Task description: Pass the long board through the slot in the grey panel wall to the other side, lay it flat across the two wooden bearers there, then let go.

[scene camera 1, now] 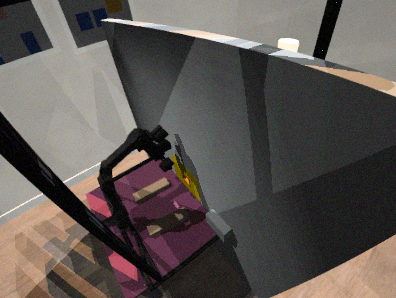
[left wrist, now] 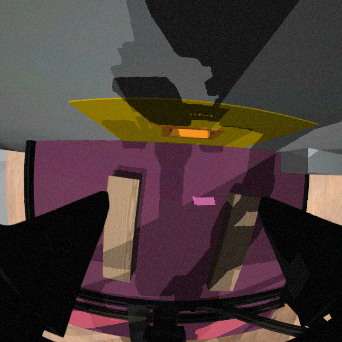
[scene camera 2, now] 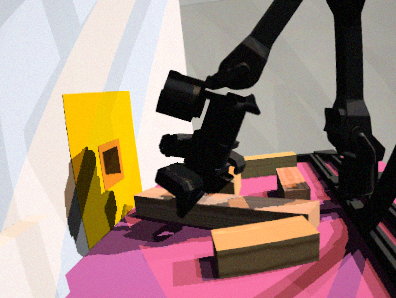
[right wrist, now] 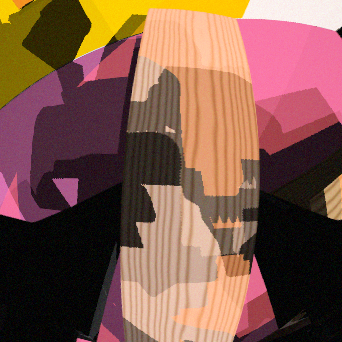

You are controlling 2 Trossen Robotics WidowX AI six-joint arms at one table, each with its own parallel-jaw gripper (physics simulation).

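Places are measured from the left arm's base along level axes (x ahead, y left, z up), in metres.
Pixels of known places: left gripper, fingertip midpoint: [left wrist: 187, 202]; right gripper, fingertip midpoint: [scene camera 2: 190, 211] [right wrist: 185, 190]; left arm's base, link origin: [scene camera 1: 124, 224] [left wrist: 164, 314]; right arm's base, link origin: [scene camera 2: 359, 191].
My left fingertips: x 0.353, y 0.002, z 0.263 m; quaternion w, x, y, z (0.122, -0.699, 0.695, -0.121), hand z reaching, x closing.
Note:
Ahead of a thing's pixels: the offset from my left fingertips to its top centre. "spot": to the spot under its first point.
The long board @(dx +0.311, dy -0.040, dz -0.243 m) [scene camera 2: 155, 209] [right wrist: 215, 125] lies low over the pink surface on the right arm's side, one end towards the yellow plate @(spot: dx +0.130, dy -0.098, dz -0.091 m) [scene camera 2: 85, 120], apart from it. My right gripper [scene camera 2: 207, 192] [right wrist: 185, 190] is shut on the board, a finger against each long side. The orange-rimmed slot @(spot: dx +0.131, dy -0.030, dz -0.206 m) [scene camera 2: 113, 181] [left wrist: 194, 133] [scene camera 1: 187, 180] is in that plate on the panel wall [scene camera 1: 225, 125] [left wrist: 60, 75]. My left gripper [scene camera 1: 167, 155] [left wrist: 187, 202] is open and empty, above two wooden bearers. One bearer @(dx -0.115, dy +0.104, dz -0.244 m) [scene camera 1: 152, 189] [left wrist: 121, 227] lies straight; the other bearer @(dx -0.141, dy -0.145, dz -0.244 m) [scene camera 1: 156, 230] [left wrist: 235, 245] lies slanted.
In scene camera 2 a wooden block @(dx +0.386, dy -0.182, dz -0.244 m) [scene camera 2: 265, 255] lies in front of the board, a small block @(dx +0.441, dy +0.043, dz -0.238 m) [scene camera 2: 295, 184] and a longer block @(dx +0.389, dy +0.262, dz -0.238 m) [scene camera 2: 270, 166] behind it. A grey block [scene camera 1: 220, 226] [left wrist: 295, 161] sits at the wall's foot. A pink patch @(spot: dx -0.045, dy -0.076, dz -0.282 m) [left wrist: 204, 201] shows between the bearers.

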